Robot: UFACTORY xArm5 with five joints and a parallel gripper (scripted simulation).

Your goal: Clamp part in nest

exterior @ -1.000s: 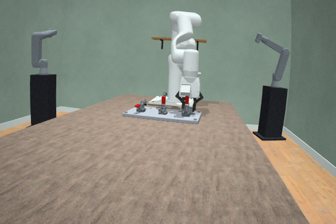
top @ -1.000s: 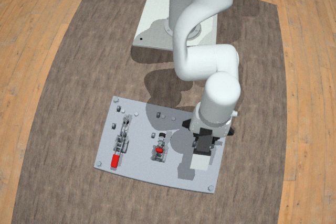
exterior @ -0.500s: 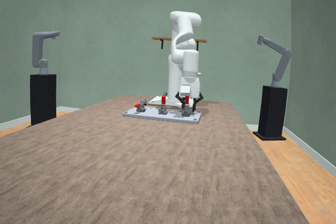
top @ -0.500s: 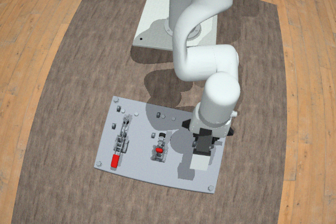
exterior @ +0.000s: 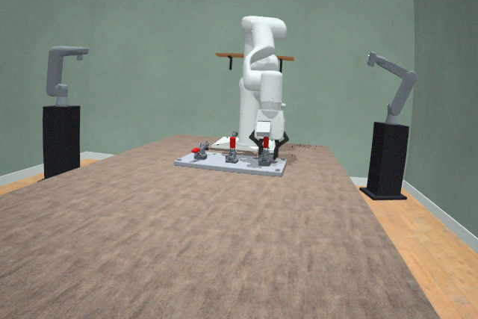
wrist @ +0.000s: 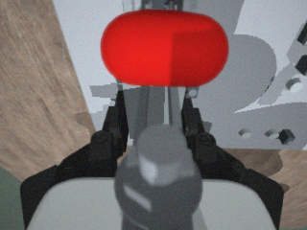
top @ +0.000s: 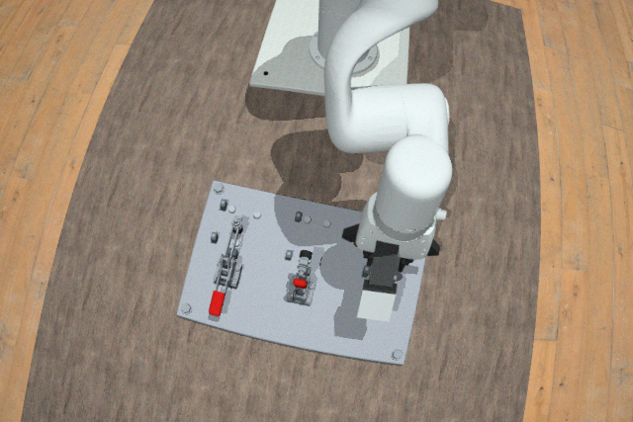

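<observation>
Now: the grey fixture plate 12 cm to the right of my hand, 4 cm below it and 2 cm ahead of it.
</observation>
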